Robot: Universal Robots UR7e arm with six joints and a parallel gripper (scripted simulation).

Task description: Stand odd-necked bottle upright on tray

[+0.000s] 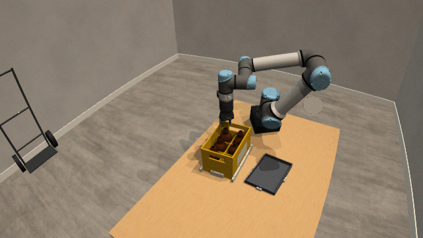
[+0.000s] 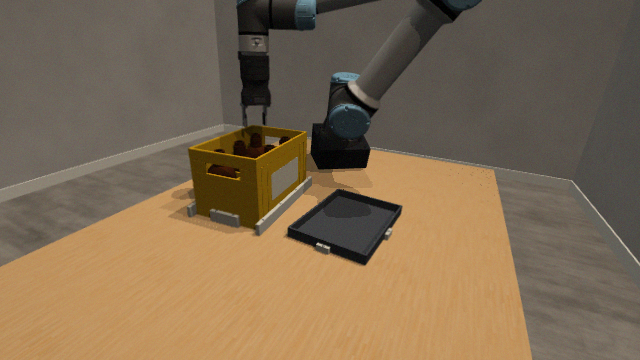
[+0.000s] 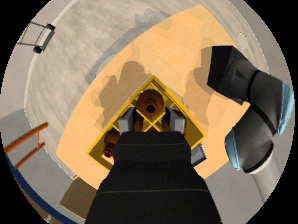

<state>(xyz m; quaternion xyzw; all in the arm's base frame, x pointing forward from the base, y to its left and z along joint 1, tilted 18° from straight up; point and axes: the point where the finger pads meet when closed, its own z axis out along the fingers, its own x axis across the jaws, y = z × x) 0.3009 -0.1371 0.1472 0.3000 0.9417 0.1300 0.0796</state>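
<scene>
Now: hand 12 cm above the bottle, 11 cm to the right of it and 7 cm short of it. Also, from my hand: yellow crate: 12 cm below, 7 cm ahead, 6 cm to the left; dark tray: 34 cm to the left, 19 cm below, 4 cm ahead.
</scene>
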